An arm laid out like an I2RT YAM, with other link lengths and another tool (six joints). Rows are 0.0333 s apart.
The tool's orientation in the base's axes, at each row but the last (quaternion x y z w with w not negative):
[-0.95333 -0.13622 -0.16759 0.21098]
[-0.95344 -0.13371 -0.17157 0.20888]
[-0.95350 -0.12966 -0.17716 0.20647]
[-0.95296 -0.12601 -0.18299 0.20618]
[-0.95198 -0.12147 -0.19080 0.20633]
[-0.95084 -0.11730 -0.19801 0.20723]
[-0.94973 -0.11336 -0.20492 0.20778]
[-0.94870 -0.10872 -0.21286 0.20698]
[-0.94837 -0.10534 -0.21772 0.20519]
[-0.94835 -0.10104 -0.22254 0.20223]
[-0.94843 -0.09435 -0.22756 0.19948]
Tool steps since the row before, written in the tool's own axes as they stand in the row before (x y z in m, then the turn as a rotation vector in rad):
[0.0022 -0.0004 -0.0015 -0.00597 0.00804 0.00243]
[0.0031 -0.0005 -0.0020 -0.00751 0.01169 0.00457]
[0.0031 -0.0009 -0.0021 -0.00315 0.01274 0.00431]
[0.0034 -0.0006 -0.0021 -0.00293 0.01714 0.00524]
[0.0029 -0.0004 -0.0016 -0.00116 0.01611 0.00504]
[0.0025 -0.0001 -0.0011 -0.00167 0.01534 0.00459]
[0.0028 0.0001 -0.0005 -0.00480 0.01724 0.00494]
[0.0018 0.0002 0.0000 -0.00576 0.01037 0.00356]
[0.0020 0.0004 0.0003 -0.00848 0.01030 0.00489]
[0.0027 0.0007 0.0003 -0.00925 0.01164 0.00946]
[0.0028 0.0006 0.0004 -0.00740 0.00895 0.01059]
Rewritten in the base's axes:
[0.0015 0.0001 0.0023 -0.00212 -0.00707 -0.00720]
[0.0021 0.0001 0.0031 -0.00174 -0.00960 -0.01090]
[0.0019 0.0004 0.0033 0.00246 -0.00988 -0.00934]
[0.0023 0.0002 0.0034 0.00432 -0.01332 -0.01156]
[0.0020 0.0001 0.0027 0.00553 -0.01223 -0.01031]
[0.0018 0.0000 0.0020 0.00469 -0.01181 -0.00988]
[0.0024 0.0001 0.0016 0.00260 -0.01375 -0.01220]
[0.0017 0.0000 0.0007 -0.00077 -0.00835 -0.00911]
[0.0020 0.0000 0.0005 -0.00270 -0.00801 -0.01142]
[0.0027 -0.0002 0.0008 -0.00126 -0.00734 -0.01597]
[0.0028 -0.0001 0.0008 0.00009 -0.00427 -0.01513]

